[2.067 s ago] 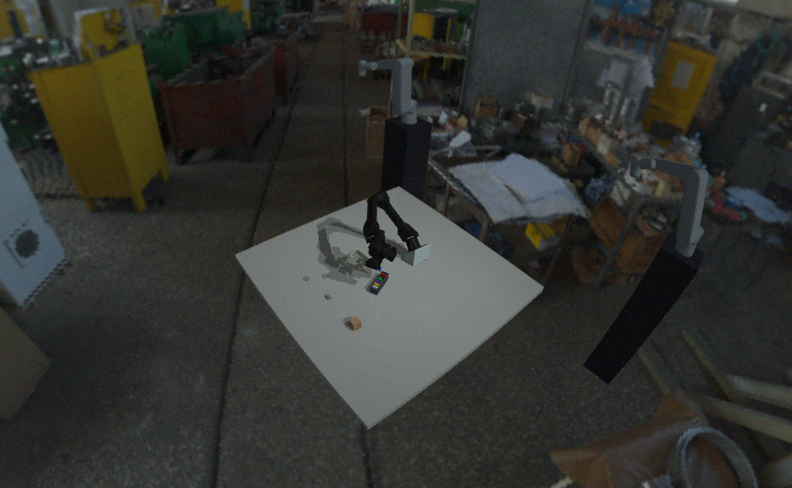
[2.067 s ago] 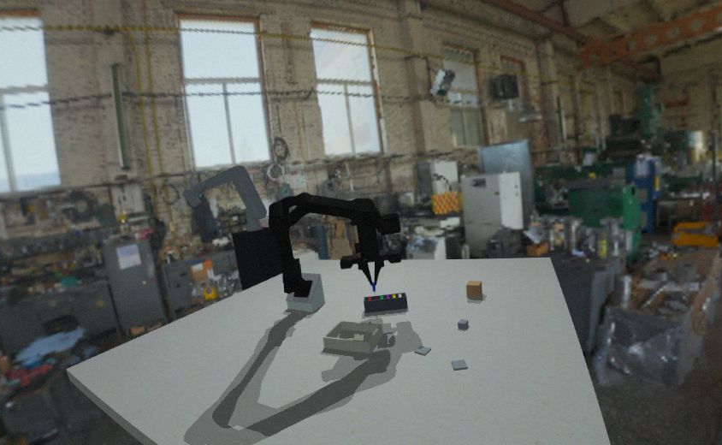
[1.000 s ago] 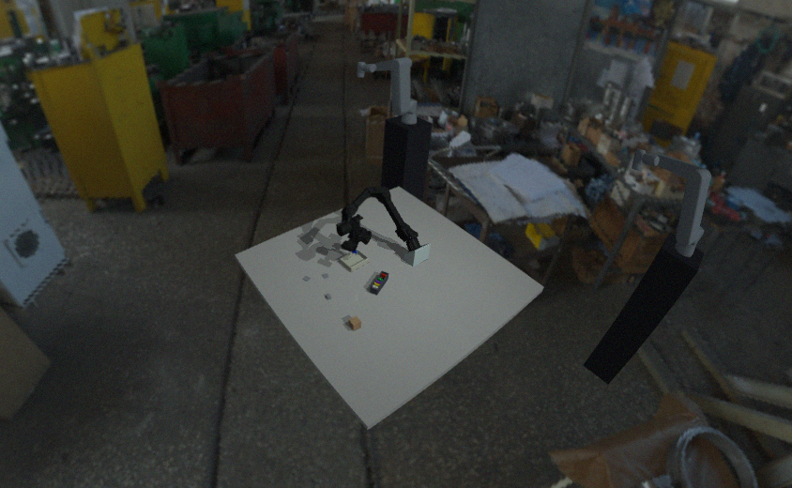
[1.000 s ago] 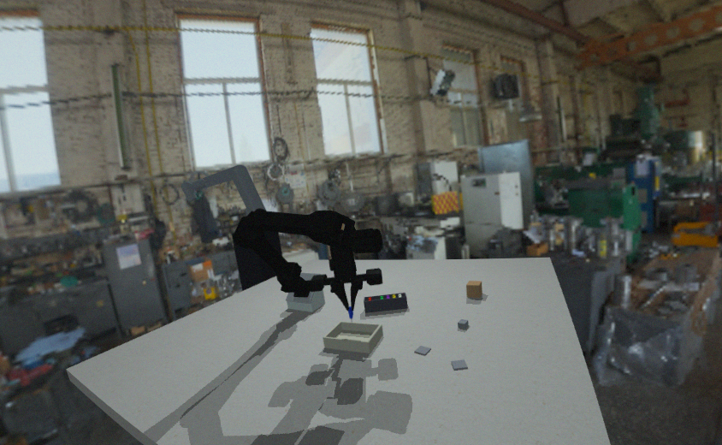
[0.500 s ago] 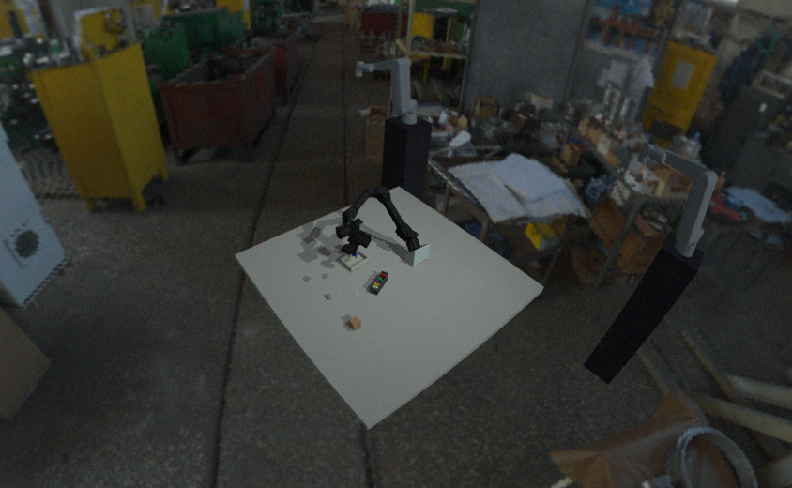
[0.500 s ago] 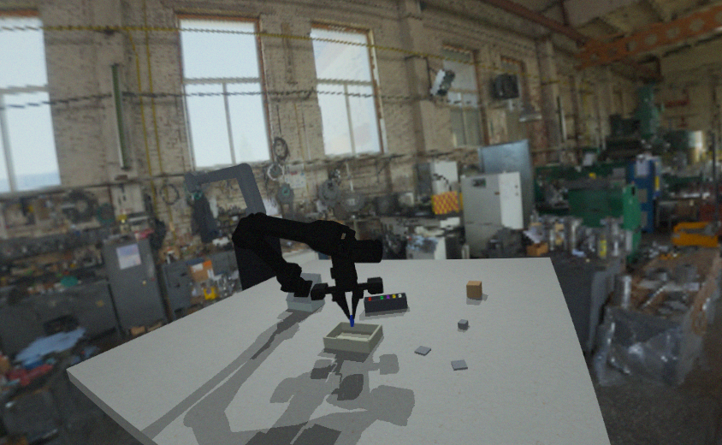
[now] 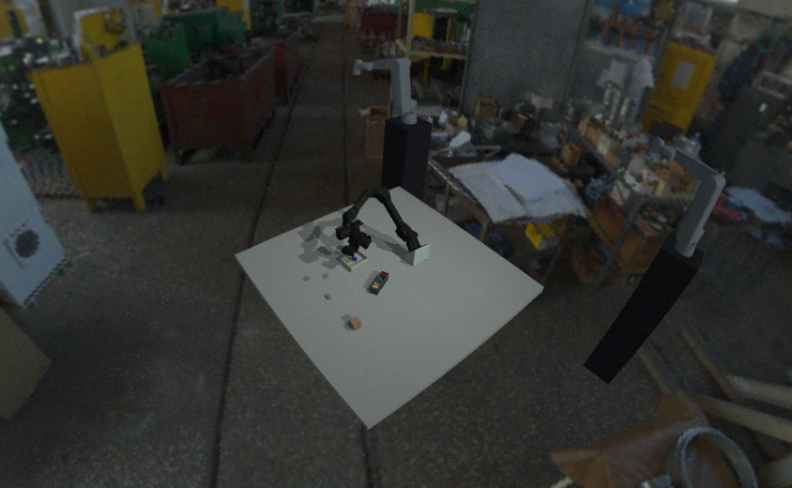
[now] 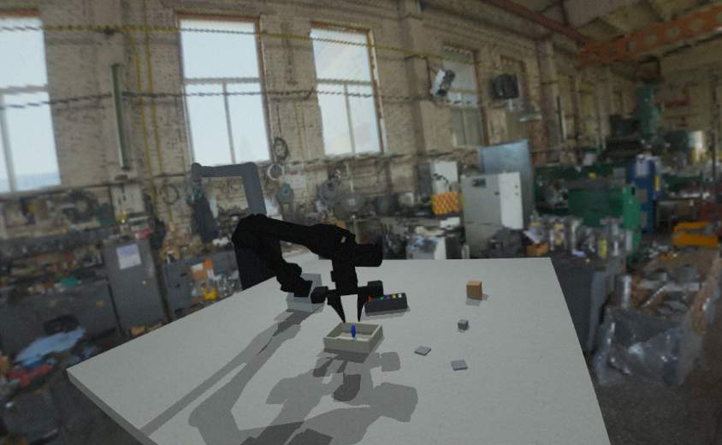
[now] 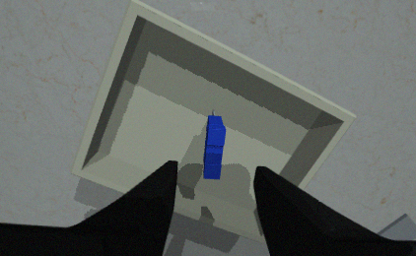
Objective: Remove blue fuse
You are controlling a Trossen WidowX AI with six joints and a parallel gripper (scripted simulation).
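Now: the blue fuse 30 mm below my gripper tip. Round my gripper tip: beige tray 50 mm below; brown cube 270 mm ahead, 360 mm to the left, 40 mm below.
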